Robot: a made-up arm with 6 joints. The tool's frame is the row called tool. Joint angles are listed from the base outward.
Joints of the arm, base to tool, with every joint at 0 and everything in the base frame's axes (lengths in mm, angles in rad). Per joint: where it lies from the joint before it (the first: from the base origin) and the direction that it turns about. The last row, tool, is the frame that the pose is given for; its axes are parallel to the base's.
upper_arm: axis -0.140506 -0.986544 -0.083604 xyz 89 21 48
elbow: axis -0.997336 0.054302 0.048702 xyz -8 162 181
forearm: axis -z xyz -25 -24 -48
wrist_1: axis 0.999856 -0.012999 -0.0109 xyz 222 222 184
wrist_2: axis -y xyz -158 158 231
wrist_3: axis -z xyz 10 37 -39
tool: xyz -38 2 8
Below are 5 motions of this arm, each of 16 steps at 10 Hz.
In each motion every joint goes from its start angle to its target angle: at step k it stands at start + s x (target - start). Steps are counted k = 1, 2, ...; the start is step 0. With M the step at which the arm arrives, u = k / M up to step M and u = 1 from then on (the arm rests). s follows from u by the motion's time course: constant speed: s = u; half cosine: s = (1 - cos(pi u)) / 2; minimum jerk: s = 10 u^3 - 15 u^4 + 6 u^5.
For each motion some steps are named. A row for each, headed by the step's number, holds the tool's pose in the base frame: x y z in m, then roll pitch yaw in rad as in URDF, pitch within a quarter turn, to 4 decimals.
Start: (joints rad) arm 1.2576 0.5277 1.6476 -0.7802 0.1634 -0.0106
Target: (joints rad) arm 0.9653 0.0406 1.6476 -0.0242 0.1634 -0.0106
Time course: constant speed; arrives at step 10
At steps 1, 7, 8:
1: -0.0503 0.2432 0.5941 0.5904 -0.3244 -2.2886
7: -0.0768 0.2129 0.6399 0.8306 -0.2334 -2.0206
8: -0.0814 0.2010 0.6444 0.8702 -0.2073 -1.9797

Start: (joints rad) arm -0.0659 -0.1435 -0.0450 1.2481 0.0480 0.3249
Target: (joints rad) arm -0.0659 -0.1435 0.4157 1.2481 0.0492 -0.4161
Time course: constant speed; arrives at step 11
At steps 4, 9, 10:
4: 0.1357 0.1932 0.6221 1.3862 0.1195 -0.2010
9: 0.1531 0.1794 0.6067 1.3638 -0.1837 -0.3422
10: 0.1565 0.1760 0.6036 1.3562 -0.2445 -0.3683

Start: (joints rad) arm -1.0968 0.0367 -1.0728 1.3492 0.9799 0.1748
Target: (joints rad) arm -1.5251 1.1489 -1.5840 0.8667 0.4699 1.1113
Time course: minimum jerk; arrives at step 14
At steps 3, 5, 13, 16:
3: 0.5500 0.2438 0.4100 1.9389 1.0671 0.6172
5: 0.5513 0.3139 0.4112 2.2212 1.1425 1.2150
13: 0.4414 0.5104 0.4330 2.8311 0.8907 -2.9362
16: 0.4408 0.5108 0.4332 2.8294 0.8899 -2.9306

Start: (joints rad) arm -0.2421 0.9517 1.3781 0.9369 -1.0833 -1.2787
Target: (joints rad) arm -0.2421 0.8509 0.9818 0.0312 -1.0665 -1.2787
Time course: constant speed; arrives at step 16
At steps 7, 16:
7: 0.3849 0.5179 0.3949 0.3973 0.2582 0.4100
16: 0.4370 0.5582 0.2738 0.2900 0.7656 0.2280

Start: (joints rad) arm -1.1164 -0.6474 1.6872 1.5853 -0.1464 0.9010
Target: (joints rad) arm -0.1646 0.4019 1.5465 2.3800 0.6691 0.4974
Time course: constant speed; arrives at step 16
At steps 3, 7, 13, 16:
3: 0.4118 -0.0590 0.3490 0.2860 0.7028 -2.8491
7: 0.3090 0.0271 0.4351 1.0195 0.7739 -2.3006
13: 0.1295 0.1257 0.4457 1.9767 0.5635 -1.7780
16: 0.0563 0.1537 0.4112 2.3508 0.4303 -1.6656

